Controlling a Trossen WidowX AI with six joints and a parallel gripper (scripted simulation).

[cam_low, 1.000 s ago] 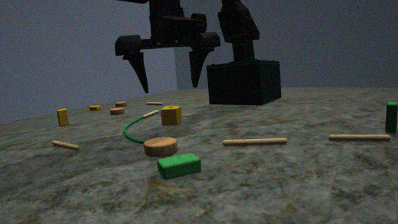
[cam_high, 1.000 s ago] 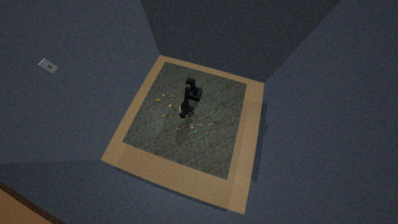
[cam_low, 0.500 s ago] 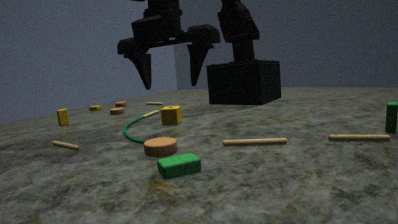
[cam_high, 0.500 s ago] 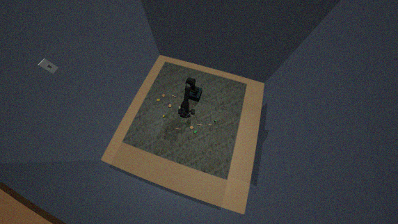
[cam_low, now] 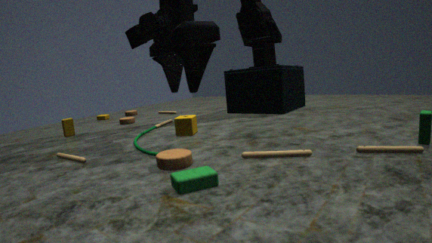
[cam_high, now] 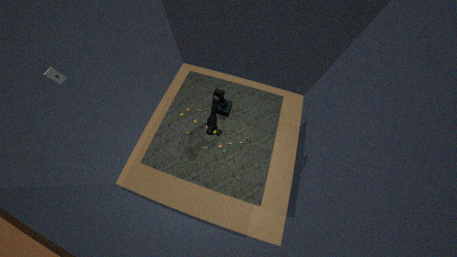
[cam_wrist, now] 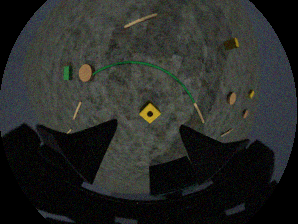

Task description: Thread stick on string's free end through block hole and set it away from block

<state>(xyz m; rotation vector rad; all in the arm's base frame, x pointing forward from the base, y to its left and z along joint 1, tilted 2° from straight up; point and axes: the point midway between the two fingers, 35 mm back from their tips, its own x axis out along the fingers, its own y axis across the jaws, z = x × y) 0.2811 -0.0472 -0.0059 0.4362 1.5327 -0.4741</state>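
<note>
My gripper tip is now 60 mm above the yellow block. Round my gripper tip: green block (190 mm ahead, 140 mm to the left, 60 mm below); thin wooden stick (60 mm behind, 110 mm to the right, 70 mm below); round wooden button (140 mm ahead, 90 mm to the left, 60 mm below).
</note>
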